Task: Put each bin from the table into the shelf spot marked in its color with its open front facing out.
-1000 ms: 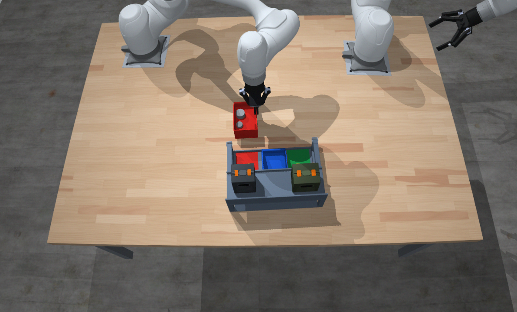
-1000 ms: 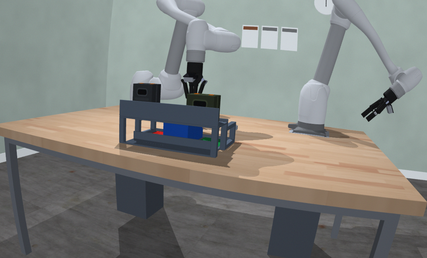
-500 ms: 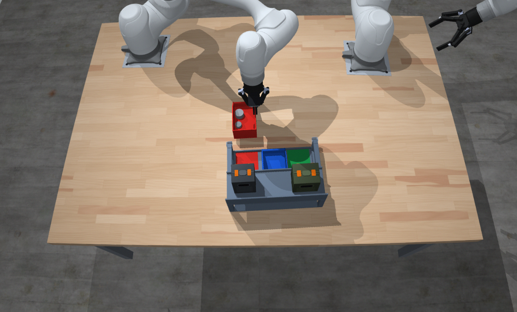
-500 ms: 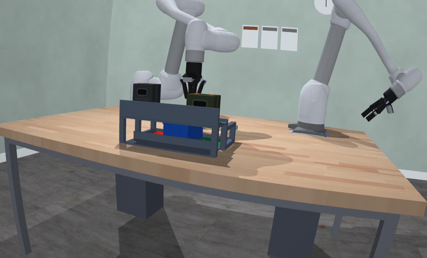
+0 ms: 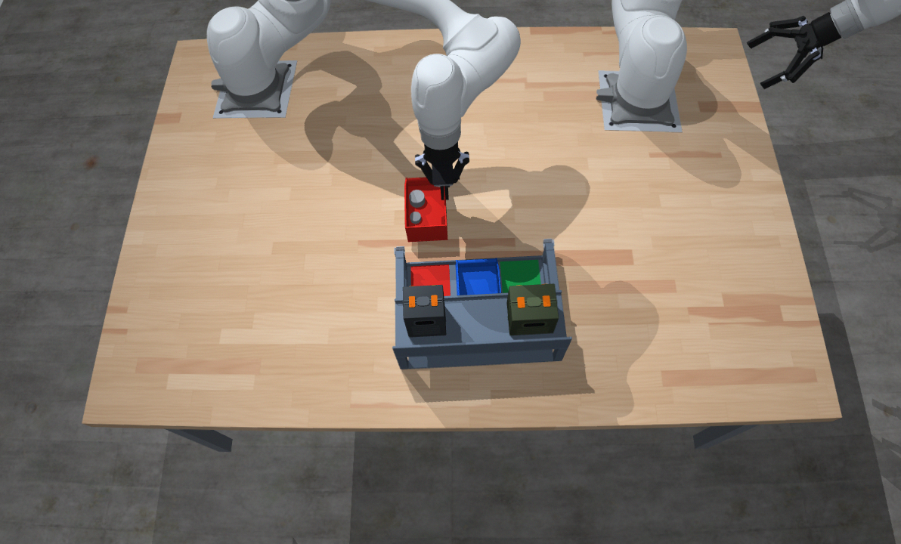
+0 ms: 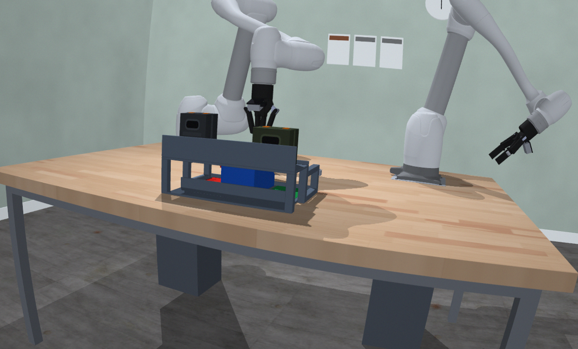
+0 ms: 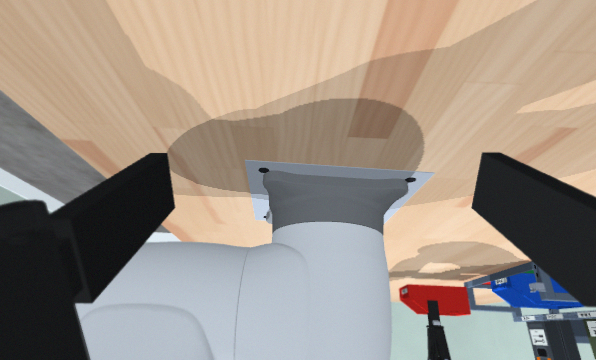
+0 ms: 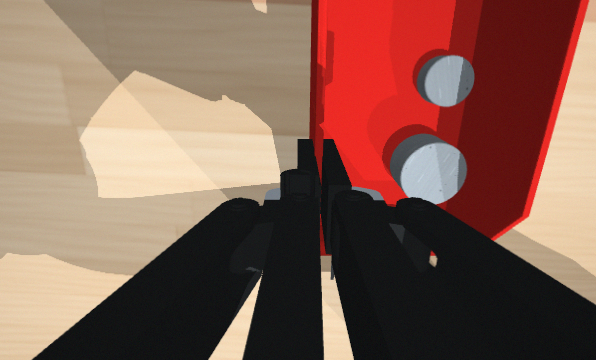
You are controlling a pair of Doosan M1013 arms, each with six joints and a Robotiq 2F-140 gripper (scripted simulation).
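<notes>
Now: the red bin 5 cm to the right of my right hand, 4 cm below it and 3 cm ahead of it. From my right hand the other things lie so: blue bin 24 cm ahead, 10 cm to the left, 6 cm below; then grey shelf 27 cm ahead, 10 cm to the left, 4 cm below.
</notes>
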